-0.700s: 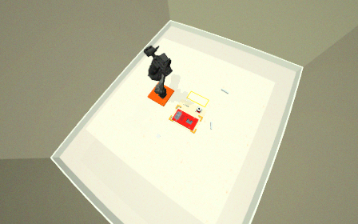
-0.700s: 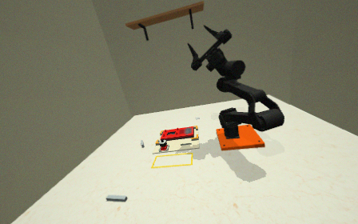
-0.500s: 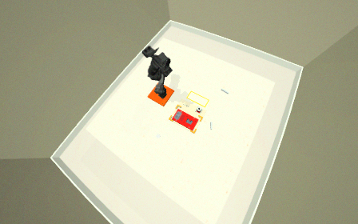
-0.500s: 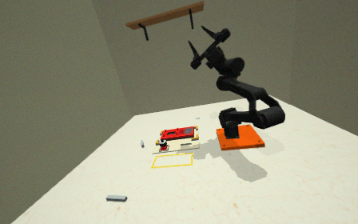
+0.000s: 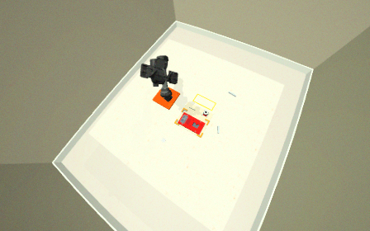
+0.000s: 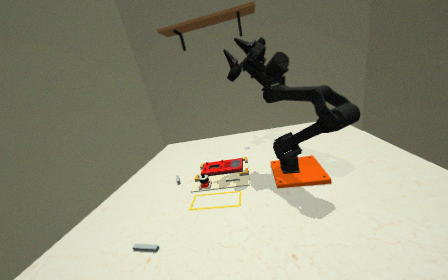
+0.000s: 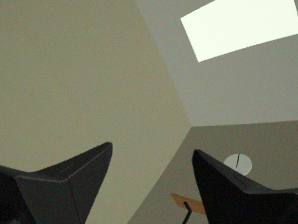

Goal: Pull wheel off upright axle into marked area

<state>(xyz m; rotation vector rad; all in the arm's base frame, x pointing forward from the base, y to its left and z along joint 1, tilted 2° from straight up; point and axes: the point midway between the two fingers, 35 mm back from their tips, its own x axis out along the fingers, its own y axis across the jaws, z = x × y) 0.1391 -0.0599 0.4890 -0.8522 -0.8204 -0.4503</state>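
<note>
My gripper tip is 490 mm above the wheel, 180 mm short of it and 130 mm to the right of it. Round my gripper tip: pale base board 520 mm below, 140 mm ahead, 20 mm to the left.
</note>
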